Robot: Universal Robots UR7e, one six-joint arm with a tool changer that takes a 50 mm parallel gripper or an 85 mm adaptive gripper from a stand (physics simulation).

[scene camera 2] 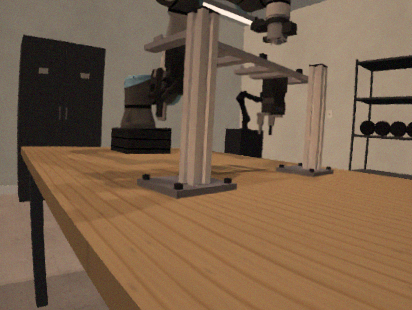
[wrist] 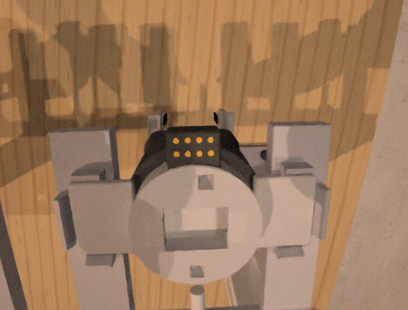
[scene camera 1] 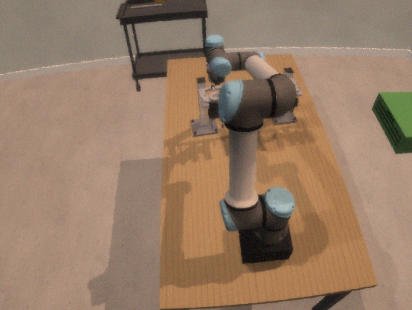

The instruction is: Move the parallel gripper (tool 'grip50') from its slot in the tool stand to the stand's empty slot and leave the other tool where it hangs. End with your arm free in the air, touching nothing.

Note:
In view: a parallel gripper (scene camera 2: 273, 105) and a tool stand (scene camera 1: 201, 126).
The parallel gripper is seen too in the wrist view (wrist: 194, 211). The tool stand is seen too in the wrist view (wrist: 293, 148).

